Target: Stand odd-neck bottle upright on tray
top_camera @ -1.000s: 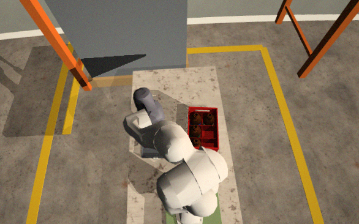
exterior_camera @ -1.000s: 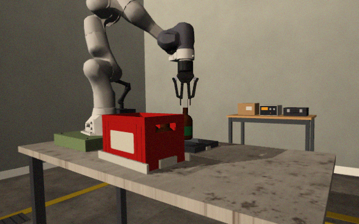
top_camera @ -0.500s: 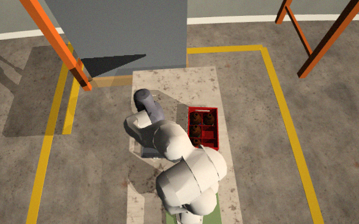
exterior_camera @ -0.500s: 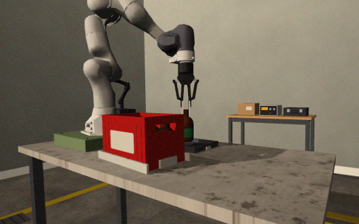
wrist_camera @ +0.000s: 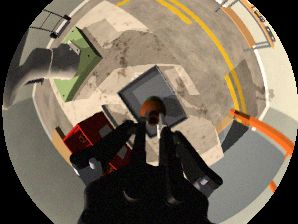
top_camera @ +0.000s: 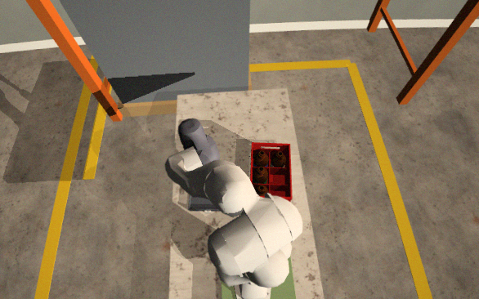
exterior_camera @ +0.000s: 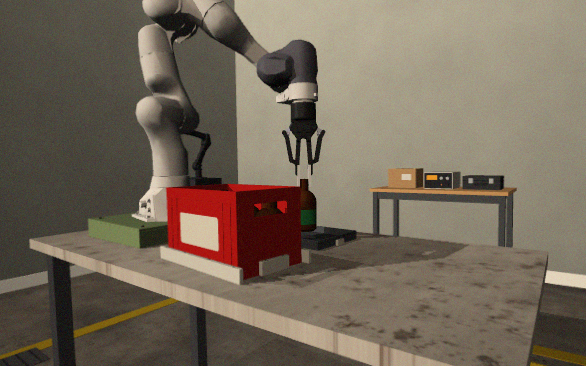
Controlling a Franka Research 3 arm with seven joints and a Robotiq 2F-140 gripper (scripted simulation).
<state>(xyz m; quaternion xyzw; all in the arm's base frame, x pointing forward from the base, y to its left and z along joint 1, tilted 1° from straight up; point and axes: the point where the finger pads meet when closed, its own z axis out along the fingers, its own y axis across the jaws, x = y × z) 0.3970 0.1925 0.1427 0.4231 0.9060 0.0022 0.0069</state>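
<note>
My hand is 90 mm above the brown bottle. Round my hand: dark tray (180 mm below); red crate (10 mm ahead, 300 mm to the right, 110 mm below).
</note>
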